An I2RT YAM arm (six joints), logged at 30 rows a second.
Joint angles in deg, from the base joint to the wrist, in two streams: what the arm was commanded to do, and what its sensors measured. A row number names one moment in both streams.
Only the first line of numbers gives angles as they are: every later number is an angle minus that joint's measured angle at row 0.
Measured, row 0:
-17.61, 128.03, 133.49, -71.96, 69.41, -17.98
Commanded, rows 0 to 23:
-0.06, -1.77, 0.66, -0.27, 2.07, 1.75
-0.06, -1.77, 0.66, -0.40, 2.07, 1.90
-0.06, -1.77, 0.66, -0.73, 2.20, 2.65
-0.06, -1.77, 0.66, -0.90, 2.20, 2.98
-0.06, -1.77, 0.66, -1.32, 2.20, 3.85
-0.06, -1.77, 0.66, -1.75, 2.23, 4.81
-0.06, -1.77, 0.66, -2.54, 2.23, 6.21
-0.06, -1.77, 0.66, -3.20, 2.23, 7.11
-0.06, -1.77, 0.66, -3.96, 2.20, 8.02
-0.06, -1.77, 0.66, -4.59, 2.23, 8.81
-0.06, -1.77, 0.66, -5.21, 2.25, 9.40
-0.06, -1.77, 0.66, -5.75, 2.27, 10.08
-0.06, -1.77, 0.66, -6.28, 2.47, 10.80
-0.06, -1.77, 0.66, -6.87, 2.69, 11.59
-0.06, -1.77, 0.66, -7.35, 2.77, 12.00
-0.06, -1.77, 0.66, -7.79, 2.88, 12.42
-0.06, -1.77, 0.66, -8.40, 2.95, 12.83
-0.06, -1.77, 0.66, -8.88, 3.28, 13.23
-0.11, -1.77, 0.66, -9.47, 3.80, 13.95
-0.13, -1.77, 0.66, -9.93, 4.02, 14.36
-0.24, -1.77, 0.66, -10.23, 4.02, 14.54
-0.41, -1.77, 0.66, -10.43, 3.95, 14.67
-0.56, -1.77, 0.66, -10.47, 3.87, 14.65
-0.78, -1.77, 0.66, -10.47, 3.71, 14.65
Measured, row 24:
1.32, 0.00, 0.00, -8.92, 0.46, 12.11
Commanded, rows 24 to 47:
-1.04, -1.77, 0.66, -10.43, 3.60, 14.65
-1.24, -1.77, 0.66, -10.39, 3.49, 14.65
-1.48, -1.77, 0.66, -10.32, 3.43, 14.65
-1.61, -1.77, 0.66, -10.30, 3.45, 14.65
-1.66, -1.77, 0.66, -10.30, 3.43, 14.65
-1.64, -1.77, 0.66, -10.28, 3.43, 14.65
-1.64, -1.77, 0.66, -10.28, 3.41, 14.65
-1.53, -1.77, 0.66, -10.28, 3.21, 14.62
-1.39, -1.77, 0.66, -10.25, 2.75, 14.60
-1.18, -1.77, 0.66, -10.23, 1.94, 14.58
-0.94, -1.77, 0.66, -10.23, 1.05, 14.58
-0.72, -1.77, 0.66, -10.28, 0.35, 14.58
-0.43, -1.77, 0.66, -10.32, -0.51, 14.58
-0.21, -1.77, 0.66, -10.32, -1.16, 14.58
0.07, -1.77, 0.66, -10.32, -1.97, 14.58
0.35, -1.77, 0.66, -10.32, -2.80, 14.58
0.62, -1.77, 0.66, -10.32, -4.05, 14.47
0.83, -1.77, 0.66, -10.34, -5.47, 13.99
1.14, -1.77, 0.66, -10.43, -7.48, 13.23
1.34, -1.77, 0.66, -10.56, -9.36, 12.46
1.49, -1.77, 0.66, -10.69, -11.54, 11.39
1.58, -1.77, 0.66, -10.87, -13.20, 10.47
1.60, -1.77, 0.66, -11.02, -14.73, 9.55
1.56, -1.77, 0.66, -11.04, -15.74, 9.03
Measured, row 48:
1.27, 0.00, -0.04, -10.89, -12.13, 12.40
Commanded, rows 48 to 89:
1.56, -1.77, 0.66, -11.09, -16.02, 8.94
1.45, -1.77, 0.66, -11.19, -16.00, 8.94
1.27, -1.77, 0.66, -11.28, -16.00, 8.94
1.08, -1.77, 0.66, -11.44, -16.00, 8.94
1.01, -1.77, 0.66, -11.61, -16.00, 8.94
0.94, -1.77, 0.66, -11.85, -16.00, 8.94
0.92, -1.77, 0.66, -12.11, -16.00, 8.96
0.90, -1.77, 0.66, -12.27, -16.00, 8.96
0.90, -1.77, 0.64, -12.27, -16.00, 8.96
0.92, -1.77, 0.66, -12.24, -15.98, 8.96
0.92, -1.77, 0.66, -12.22, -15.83, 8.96
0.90, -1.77, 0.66, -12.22, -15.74, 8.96
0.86, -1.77, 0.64, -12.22, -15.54, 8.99
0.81, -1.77, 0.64, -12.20, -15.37, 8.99
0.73, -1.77, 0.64, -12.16, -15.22, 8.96
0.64, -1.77, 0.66, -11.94, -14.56, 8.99
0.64, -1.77, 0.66, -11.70, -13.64, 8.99
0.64, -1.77, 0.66, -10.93, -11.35, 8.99
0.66, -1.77, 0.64, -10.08, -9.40, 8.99
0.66, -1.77, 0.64, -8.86, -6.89, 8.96
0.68, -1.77, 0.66, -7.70, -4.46, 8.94
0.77, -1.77, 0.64, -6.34, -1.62, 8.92
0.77, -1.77, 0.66, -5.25, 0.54, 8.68
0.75, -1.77, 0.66, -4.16, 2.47, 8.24
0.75, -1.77, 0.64, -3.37, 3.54, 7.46
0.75, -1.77, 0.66, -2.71, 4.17, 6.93
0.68, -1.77, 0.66, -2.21, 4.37, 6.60
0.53, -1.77, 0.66, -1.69, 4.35, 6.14
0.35, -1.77, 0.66, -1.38, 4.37, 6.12
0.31, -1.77, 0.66, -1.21, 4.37, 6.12
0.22, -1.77, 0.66, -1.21, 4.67, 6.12
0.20, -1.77, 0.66, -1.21, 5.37, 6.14
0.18, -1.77, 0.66, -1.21, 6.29, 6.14
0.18, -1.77, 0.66, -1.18, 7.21, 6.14
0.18, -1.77, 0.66, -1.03, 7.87, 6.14
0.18, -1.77, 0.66, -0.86, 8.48, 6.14
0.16, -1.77, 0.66, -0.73, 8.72, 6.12
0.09, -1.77, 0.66, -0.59, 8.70, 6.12
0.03, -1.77, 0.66, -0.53, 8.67, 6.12
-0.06, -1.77, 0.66, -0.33, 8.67, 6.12
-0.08, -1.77, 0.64, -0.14, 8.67, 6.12
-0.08, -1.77, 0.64, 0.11, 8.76, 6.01
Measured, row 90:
0.33, 0.00, -0.04, -0.42, 4.72, 7.15
